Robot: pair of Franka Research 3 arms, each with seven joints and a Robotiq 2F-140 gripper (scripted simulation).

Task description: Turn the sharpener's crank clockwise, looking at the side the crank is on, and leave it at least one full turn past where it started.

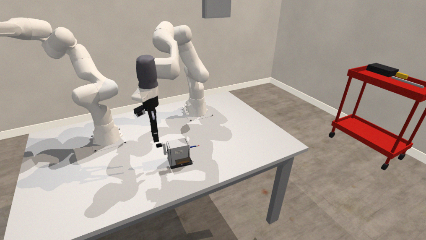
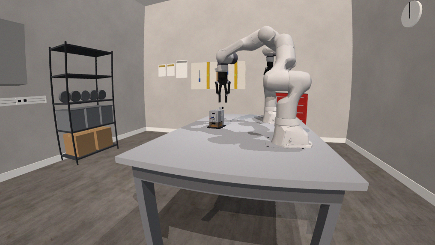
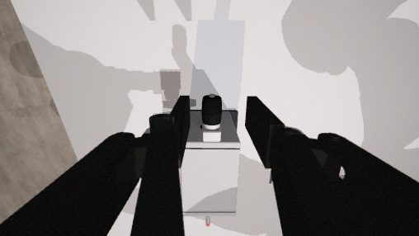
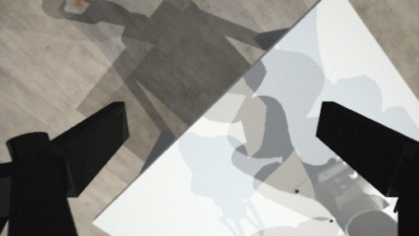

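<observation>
Now: left hand 1 cm short of the black crank knob, 1 cm to the right of it and 8 cm above it.
</observation>
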